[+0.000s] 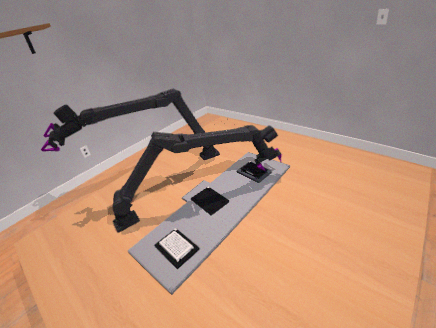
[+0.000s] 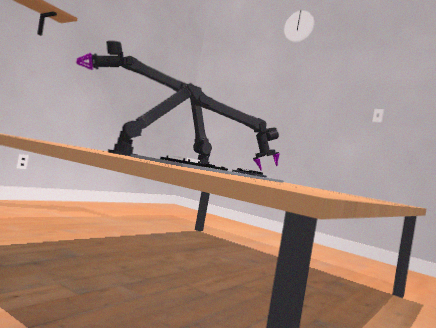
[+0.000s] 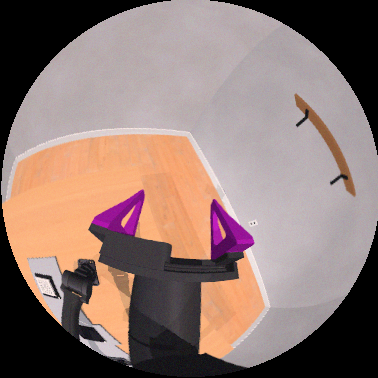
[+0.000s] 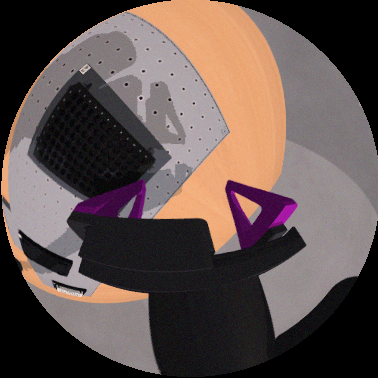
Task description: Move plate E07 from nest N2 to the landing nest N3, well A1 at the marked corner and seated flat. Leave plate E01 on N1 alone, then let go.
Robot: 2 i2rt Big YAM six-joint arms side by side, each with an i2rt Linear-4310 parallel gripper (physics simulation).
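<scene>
A black well plate (image 1: pixel 251 168) (image 4: pixel 90 140) sits on a dark nest (image 1: pixel 260 179) (image 4: pixel 115 106) at the board's far right end. A white well plate (image 1: pixel 176 245) (image 3: pixel 46 285) (image 4: pixel 71 292) sits on a black nest (image 1: pixel 176 264) at the near left end. The middle black nest (image 1: pixel 210 201) (image 3: pixel 91 333) (image 4: pixel 45 254) shows no plate. Plate and nest labels are too small to read. My right gripper (image 1: pixel 270 163) (image 2: pixel 268 167) (image 4: pixel 186 183) is open and empty, pointing down above and right of the black plate. My left gripper (image 1: pixel 43 143) (image 2: pixel 78 61) (image 3: pixel 177 197) is open and empty, raised far left.
The three nests stand in a row on a grey perforated board (image 1: pixel 145 252) (image 4: pixel 200 115) on the wooden table (image 1: pixel 325 240) (image 2: pixel 320 205). The right arm (image 1: pixel 200 140) reaches over the board's back side. The left arm (image 1: pixel 130 105) reaches left behind it. A wall shelf (image 3: pixel 327 140) is high up.
</scene>
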